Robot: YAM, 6 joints.
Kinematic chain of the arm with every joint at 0, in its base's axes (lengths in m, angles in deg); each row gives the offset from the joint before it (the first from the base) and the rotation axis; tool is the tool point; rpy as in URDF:
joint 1: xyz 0 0 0.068 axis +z
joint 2: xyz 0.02 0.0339 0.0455 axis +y
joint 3: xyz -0.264 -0.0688 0 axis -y
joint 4: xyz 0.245 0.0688 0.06 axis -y
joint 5: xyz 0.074 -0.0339 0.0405 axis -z
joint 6: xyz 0.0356 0 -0.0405 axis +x
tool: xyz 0 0 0 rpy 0 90 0
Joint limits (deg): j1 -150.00..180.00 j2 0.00..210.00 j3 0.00..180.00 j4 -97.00..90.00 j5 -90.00..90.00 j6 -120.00..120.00
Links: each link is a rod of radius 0.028 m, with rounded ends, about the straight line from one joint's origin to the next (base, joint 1, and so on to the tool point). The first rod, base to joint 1, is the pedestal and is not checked.
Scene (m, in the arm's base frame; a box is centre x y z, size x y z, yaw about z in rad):
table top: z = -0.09
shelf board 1: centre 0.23 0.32 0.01 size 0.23 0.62 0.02 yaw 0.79
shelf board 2: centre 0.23 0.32 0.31 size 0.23 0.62 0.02 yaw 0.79
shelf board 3: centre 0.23 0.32 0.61 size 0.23 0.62 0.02 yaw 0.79
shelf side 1: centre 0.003 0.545 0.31 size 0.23 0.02 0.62 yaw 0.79
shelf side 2: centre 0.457 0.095 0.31 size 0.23 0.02 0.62 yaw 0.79
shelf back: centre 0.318 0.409 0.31 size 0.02 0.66 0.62 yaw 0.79
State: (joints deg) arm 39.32 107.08 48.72 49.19 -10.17 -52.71
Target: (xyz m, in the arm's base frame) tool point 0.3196 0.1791 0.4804
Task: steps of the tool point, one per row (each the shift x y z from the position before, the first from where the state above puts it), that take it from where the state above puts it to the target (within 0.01 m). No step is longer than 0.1 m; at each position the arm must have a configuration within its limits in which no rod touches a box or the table.
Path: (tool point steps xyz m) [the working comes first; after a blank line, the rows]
Joints at the target: 28.46 93.93 86.18 52.63 -8.28 -52.71
Straight joint move there: touches shelf board 2.

1: -0.0324 -0.0390 0.0138
2: -0.0355 -0.0377 0.0045
3: -0.0371 -0.0351 -0.0047
4: -0.0371 -0.0317 -0.0136
5: 0.0367 -0.0025 0.0719
6: 0.0187 -0.0162 0.0791
7: -0.0033 -0.0247 0.0809
8: -0.0270 -0.0270 0.0771
9: 0.0519 0.0358 0.0124
10: 0.0492 0.0485 0.0002
11: 0.0418 0.0600 -0.0126

